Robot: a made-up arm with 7 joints. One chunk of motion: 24 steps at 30 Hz.
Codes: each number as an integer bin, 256 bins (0 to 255) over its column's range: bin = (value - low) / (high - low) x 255, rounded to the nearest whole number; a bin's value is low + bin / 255 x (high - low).
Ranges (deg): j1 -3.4..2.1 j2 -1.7..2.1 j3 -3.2..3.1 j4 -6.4..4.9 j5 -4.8..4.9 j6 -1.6..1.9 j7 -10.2..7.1
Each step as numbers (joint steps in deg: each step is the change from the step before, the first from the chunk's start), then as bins.
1 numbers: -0.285 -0.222 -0.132 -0.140 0.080 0.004 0.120
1 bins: 144 99 124 141 128 117 152
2 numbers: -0.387 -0.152 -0.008 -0.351 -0.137 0.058 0.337
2 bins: 140 104 129 137 123 121 155
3 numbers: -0.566 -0.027 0.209 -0.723 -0.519 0.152 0.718
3 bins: 131 112 138 128 113 128 161
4 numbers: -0.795 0.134 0.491 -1.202 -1.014 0.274 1.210
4 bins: 121 123 149 117 100 137 168
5 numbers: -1.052 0.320 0.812 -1.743 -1.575 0.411 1.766
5 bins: 109 136 162 105 85 147 176
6 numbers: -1.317 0.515 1.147 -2.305 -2.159 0.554 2.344
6 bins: 97 149 176 92 69 157 185
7 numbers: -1.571 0.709 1.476 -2.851 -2.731 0.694 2.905
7 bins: 85 162 189 80 54 167 193
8 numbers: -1.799 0.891 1.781 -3.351 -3.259 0.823 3.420
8 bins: 74 174 202 69 41 177 201
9 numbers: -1.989 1.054 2.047 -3.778 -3.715 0.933 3.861
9 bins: 65 185 212 59 29 185 207
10 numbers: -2.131 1.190 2.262 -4.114 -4.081 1.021 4.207
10 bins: 59 194 221 52 19 191 212
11 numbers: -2.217 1.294 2.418 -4.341 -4.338 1.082 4.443
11 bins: 55 201 227 46 12 195 216
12 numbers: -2.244 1.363 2.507 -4.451 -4.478 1.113 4.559
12 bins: 54 206 231 44 8 198 218
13 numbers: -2.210 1.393 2.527 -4.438 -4.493 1.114 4.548
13 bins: 55 208 232 44 8 198 217
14 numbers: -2.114 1.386 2.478 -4.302 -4.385 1.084 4.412
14 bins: 60 207 230 47 11 196 215
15 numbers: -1.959 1.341 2.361 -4.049 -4.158 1.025 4.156
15 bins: 67 204 225 53 17 191 212
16 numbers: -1.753 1.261 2.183 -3.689 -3.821 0.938 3.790
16 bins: 76 199 218 61 26 185 206
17 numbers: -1.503 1.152 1.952 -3.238 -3.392 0.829 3.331
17 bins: 88 191 209 71 37 177 199
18 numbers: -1.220 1.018 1.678 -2.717 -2.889 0.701 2.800
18 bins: 101 182 197 83 50 168 192
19 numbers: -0.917 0.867 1.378 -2.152 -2.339 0.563 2.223
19 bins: 115 172 185 96 65 158 183
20 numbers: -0.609 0.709 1.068 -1.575 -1.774 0.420 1.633
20 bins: 129 162 173 109 80 147 174
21 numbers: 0.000 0.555 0.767 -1.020 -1.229 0.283 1.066
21 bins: 158 151 161 121 94 137 166
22 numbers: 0.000 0.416 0.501 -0.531 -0.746 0.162 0.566
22 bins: 158 142 150 132 107 128 159
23 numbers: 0.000 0.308 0.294 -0.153 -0.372 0.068 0.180
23 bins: 158 135 141 141 116 122 153
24 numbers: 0.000 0.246 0.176 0.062 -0.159 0.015 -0.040
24 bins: 158 131 137 146 122 118 150
